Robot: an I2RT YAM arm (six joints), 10 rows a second.
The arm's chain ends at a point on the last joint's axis. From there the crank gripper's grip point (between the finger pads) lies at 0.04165 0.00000 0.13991 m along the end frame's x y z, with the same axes.
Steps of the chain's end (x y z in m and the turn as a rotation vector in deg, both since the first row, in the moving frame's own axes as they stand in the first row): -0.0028, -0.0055, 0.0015, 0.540, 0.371, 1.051; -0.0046, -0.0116, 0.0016, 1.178, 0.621, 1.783; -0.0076, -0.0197, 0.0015, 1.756, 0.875, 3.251; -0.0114, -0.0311, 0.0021, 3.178, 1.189, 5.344; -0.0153, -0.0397, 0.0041, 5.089, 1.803, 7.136; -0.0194, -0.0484, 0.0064, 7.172, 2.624, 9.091; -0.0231, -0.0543, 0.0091, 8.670, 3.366, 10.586
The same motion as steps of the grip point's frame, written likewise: -0.0019, -0.0060, 0.0012, 0.540, 0.371, 1.051; -0.0031, -0.0132, 0.0011, 1.178, 0.621, 1.783; -0.0054, -0.0216, 0.0008, 1.756, 0.875, 3.251; -0.0083, -0.0348, 0.0011, 3.178, 1.189, 5.344; -0.0105, -0.0466, 0.0024, 5.089, 1.803, 7.136; -0.0122, -0.0586, 0.0037, 7.172, 2.624, 9.091; -0.0138, -0.0667, 0.0054, 8.670, 3.366, 10.586
